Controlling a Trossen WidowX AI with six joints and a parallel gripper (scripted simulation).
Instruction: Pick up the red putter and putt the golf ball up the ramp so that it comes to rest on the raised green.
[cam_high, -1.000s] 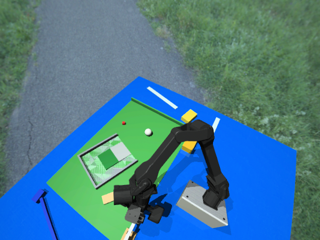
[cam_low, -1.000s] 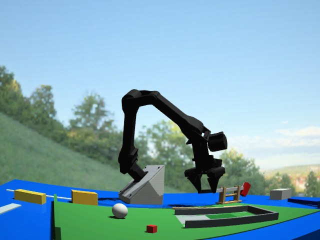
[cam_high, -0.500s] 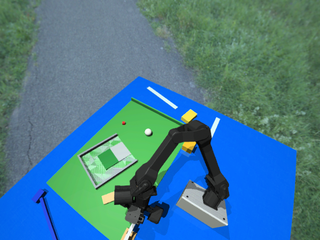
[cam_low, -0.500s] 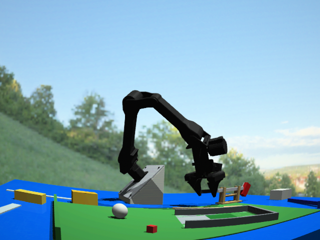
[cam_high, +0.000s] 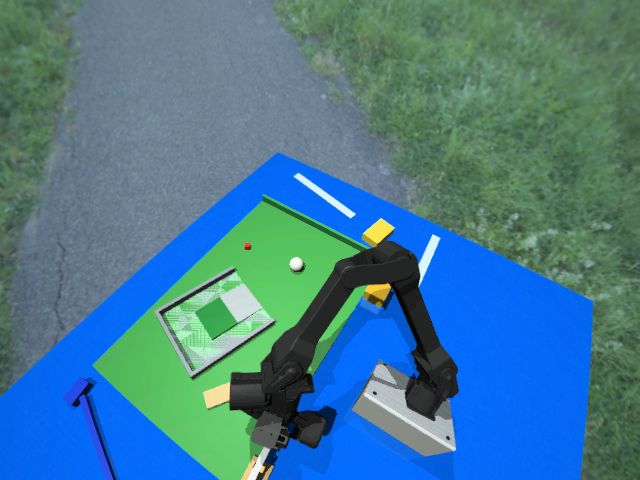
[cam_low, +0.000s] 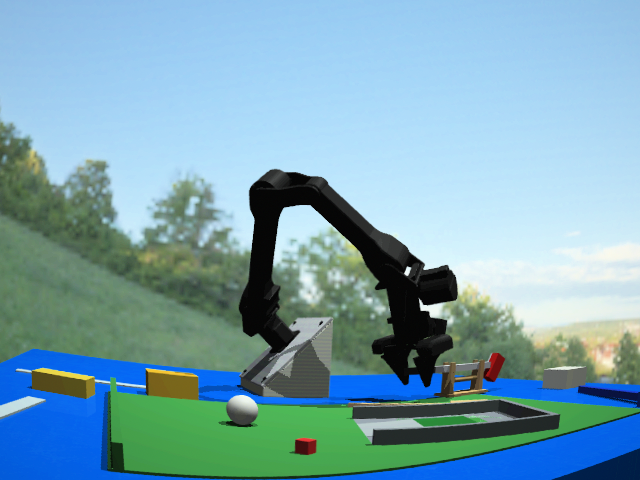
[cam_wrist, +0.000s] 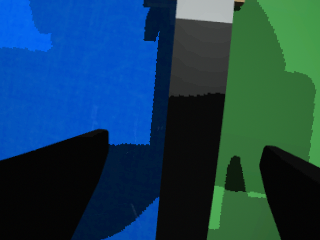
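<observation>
My gripper tip is now 110 mm to the right of the red putter, 30 mm below it and 10 mm past it. Also, from my gripper tip: wooden rack: 130 mm to the left; blue putter: 360 mm ahead, 220 mm to the left, 20 mm below; tan paddle: 120 mm ahead, 50 mm to the right, 20 mm below.
</observation>
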